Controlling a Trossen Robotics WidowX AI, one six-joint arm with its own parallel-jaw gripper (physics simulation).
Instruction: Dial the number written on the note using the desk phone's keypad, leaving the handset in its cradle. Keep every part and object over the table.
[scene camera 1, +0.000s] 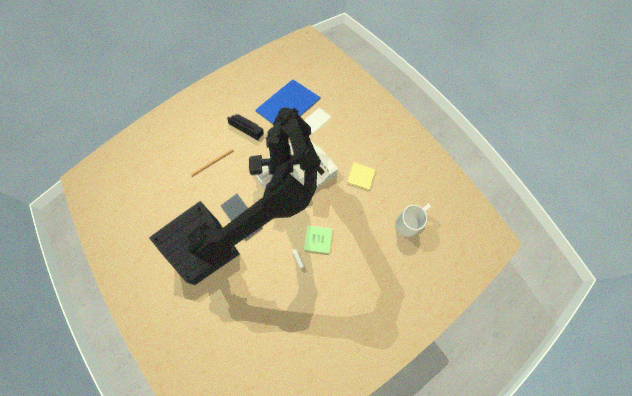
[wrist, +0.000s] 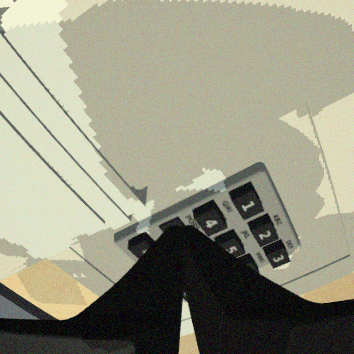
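Seen in the pictures: gripper, between the fingertips: (wrist: 180, 236); arm's base, origin of its link: (scene camera 1: 202, 237).
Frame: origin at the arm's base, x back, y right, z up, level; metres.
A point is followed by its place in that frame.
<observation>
The desk phone (scene camera 1: 327, 172) {x -0.421, y 0.027, z -0.092 m} is pale and mostly covered by the arm in the scene view. In the wrist view its grey keypad (wrist: 280, 200) {x -0.334, y -0.036, z -0.109 m} shows black keys 1, 2, 3, 4 and 5; the 7 key (wrist: 172, 223) {x -0.298, y -0.049, z -0.107 m}, the star key and the 6 key are partly covered. My gripper (wrist: 180, 236) {x -0.297, y -0.043, z -0.106 m} is shut and empty, its tips low over the keypad, overlapping the 7 key's lower edge; contact cannot be told. The green note (scene camera 1: 318, 240) {x -0.270, y 0.175, z -0.123 m} bears dark writing too small to read. The handset cannot be made out clearly.
A blue folder (scene camera 1: 292, 97) {x -0.526, y -0.305, z -0.126 m}, white paper (scene camera 1: 319, 120) {x -0.542, y -0.162, z -0.132 m} and black stapler-like object (scene camera 1: 245, 127) {x -0.309, y -0.281, z -0.098 m} lie beyond the phone. A pencil (scene camera 1: 212, 163) {x -0.147, y -0.253, z -0.129 m} lies left, a yellow pad (scene camera 1: 361, 176) {x -0.511, y 0.095, z -0.123 m} and mug (scene camera 1: 412, 220) {x -0.547, y 0.312, z -0.125 m} right. A white stick (scene camera 1: 298, 259) {x -0.187, y 0.186, z -0.113 m} lies near the green note.
</observation>
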